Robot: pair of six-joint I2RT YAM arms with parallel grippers.
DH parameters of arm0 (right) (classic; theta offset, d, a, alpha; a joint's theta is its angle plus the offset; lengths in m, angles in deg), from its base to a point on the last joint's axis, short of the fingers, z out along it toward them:
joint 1: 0 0.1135 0.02 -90
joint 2: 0 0 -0.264 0
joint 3: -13.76 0 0.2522 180
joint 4: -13.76 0 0.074 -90
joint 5: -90 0 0 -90
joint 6: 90 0.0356 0 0
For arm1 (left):
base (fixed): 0 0 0 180
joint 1: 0 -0.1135 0.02 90
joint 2: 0 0 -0.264 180
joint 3: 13.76 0 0.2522 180
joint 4: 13.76 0 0.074 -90
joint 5: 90 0 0 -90
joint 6: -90 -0.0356 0 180
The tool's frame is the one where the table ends.
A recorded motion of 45 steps. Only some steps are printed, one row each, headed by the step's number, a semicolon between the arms.
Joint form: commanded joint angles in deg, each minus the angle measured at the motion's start. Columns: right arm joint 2, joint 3, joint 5, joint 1, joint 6, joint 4; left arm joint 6, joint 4, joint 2, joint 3, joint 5, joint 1.
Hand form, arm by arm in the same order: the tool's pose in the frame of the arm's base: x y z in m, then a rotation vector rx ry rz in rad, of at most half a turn. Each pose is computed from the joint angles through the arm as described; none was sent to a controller.
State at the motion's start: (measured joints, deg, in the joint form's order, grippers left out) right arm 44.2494 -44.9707 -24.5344 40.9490 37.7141 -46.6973; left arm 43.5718 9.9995 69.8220 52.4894 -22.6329 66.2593
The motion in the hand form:
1: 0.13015 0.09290 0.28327 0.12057 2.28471 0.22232; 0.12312 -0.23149 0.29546 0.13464 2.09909 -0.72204
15: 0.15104 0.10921 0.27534 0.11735 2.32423 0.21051; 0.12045 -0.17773 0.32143 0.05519 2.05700 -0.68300
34: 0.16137 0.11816 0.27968 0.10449 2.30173 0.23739; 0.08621 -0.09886 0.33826 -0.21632 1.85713 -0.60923
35: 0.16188 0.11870 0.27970 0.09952 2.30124 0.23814; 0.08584 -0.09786 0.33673 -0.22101 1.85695 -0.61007
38: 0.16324 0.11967 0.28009 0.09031 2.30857 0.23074; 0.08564 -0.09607 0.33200 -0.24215 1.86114 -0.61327
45: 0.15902 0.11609 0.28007 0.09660 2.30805 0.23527; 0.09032 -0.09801 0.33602 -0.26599 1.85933 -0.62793
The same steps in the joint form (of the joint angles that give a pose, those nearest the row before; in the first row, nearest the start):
1: 2.06 -0.03 1.18 -0.37 -0.86 2.96; -0.64 3.04 -2.83 -1.43 -2.62 -0.95
15: 9.16 -1.13 2.37 -0.95 -0.71 6.81; -2.32 11.73 -14.44 -2.10 -2.39 -6.36
34: 11.94 -2.68 2.91 -0.98 -1.52 9.94; 0.15 19.96 -34.69 -6.31 -16.22 -7.55
35: 12.08 -2.72 3.00 -0.97 -1.74 10.13; 0.35 19.97 -35.08 -6.71 -16.23 -7.63
38: 12.66 -3.19 3.13 -1.02 -2.12 9.79; 1.48 20.09 -35.78 -7.74 -16.22 -7.98
45: 11.27 -2.59 3.19 -1.05 -1.82 9.08; 2.17 19.31 -34.49 -6.80 -14.85 -9.57

